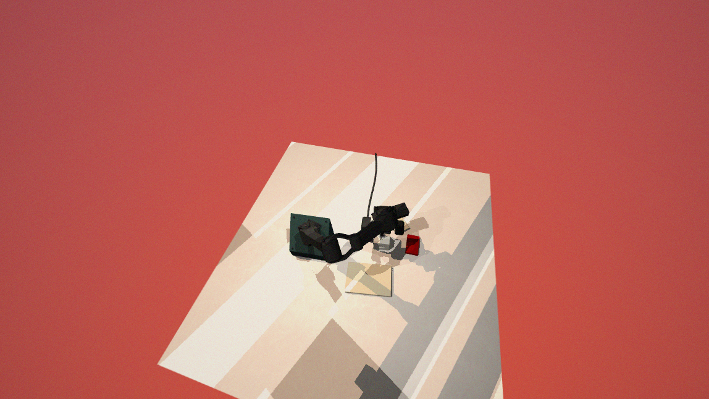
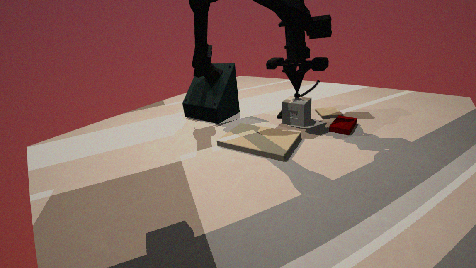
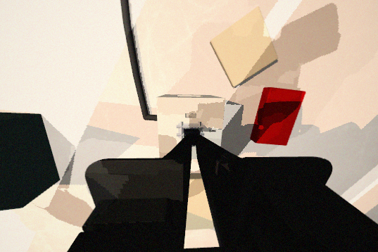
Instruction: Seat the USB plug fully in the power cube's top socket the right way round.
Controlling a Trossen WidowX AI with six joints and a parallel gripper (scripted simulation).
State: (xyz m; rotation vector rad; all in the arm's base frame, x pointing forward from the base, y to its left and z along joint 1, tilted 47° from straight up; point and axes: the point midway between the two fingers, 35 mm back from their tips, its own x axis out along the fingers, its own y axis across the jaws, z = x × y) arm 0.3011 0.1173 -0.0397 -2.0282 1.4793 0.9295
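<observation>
Right now my gripper tip is 2 cm above the black usb plug. The rest, counted from my gripper tip: red block: 15 cm ahead, 4 cm to the left, 10 cm below; small tan tile: 6 cm ahead, 12 cm to the left, 11 cm below; socket: 4 cm below.
</observation>
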